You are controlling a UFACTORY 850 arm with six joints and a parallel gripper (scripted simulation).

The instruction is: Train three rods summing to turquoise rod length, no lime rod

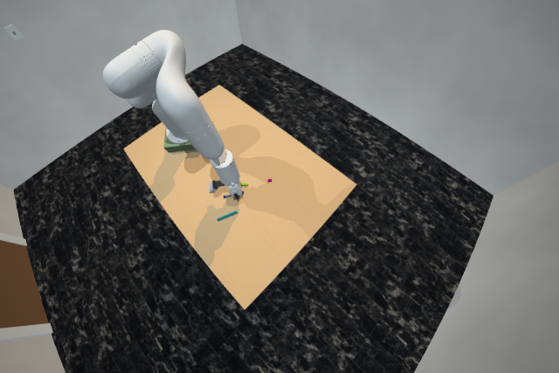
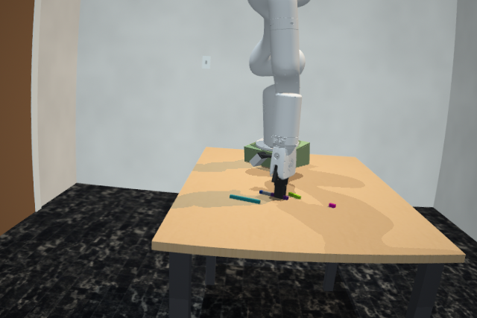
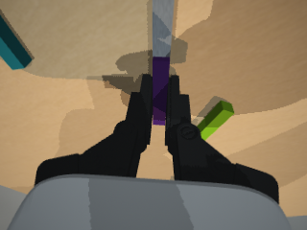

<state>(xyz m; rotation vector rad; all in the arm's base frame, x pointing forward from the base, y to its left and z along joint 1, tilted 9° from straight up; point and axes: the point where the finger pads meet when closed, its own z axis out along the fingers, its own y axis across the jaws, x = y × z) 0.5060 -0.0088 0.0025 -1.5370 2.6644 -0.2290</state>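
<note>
The purple rod lies 20 mm below my hand. The rest, counted from my hand: grey rod: 20 mm behind, 40 mm to the right, 20 mm below; lime rod: 20 mm behind, 50 mm to the left, 20 mm below; blue rod: 40 mm behind, 60 mm to the right, 20 mm below.
</note>
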